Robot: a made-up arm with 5 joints.
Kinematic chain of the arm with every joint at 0, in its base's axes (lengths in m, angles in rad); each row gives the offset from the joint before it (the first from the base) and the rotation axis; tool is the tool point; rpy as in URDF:
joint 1: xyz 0 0 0.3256 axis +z
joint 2: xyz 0 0 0 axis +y
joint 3: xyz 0.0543 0 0.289 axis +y
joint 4: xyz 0.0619 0 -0.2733 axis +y
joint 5: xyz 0.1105 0 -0.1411 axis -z
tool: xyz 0 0 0 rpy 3.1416 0 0
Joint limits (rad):
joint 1: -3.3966..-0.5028
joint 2: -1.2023..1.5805
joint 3: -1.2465..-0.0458
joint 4: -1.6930..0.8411
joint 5: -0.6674..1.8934
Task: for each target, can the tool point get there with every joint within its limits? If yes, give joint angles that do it. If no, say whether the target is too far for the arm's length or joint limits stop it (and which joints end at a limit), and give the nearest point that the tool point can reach.
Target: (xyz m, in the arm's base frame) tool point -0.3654 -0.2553 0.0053
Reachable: yes | joints -2.5318 1.2028 -0.9930 -0.5680 0.3785
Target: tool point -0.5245 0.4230 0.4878
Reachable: no: joint limits stop it (at a limit: joint 1, joint 3) | nearest point -0.5633 0.1469 0.4793 | short by 0.279 m
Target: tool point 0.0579 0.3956 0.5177
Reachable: no: joint limits stop it (at a limit: joint 2, joint 3, joint 4) | nearest point 0.0437 0.2984 0.7134 | short by 0.219 m
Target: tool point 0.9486 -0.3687 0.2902
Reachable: no: too far | nearest point 0.5273 -0.2900 0.3045 | short by 0.429 m
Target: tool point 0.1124 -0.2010 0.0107
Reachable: yes | joints -1.0610 0.8918 -0.4948 0.1564 0.2356
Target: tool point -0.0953 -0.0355 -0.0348
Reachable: yes | joints -2.7854 1.2411 -0.3778 -0.0768 1.6226
